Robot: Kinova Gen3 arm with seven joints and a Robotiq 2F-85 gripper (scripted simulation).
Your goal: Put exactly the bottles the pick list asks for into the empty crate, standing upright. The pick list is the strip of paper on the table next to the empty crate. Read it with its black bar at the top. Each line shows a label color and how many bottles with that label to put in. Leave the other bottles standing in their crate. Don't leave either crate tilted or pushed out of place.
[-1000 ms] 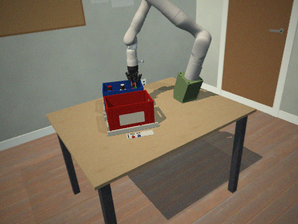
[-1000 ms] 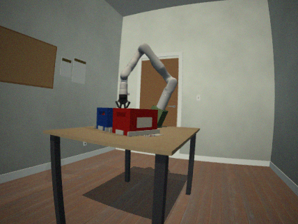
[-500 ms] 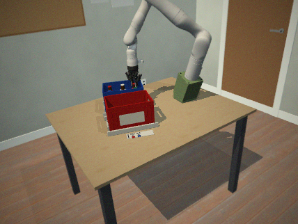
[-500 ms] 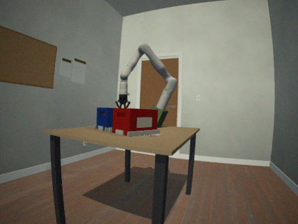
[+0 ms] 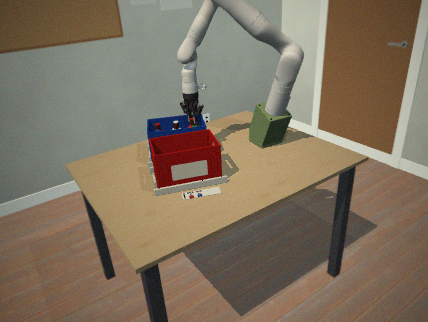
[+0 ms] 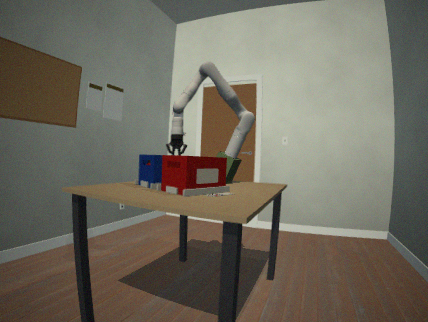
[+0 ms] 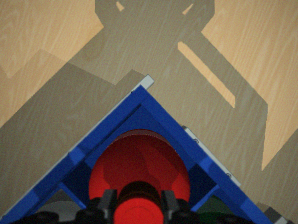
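Now: hand 80 mm short of the white-label bottle, 80 mm above it and 30 mm to the left of it. From my hand the other things lie so: blue crate: 100 mm ahead, 80 mm below, 10 mm to the left; green-label bottle: 80 mm to the left, 80 mm below, 30 mm ahead; blue-label bottle: 200 mm ahead, 80 mm below, 30 mm to the left.
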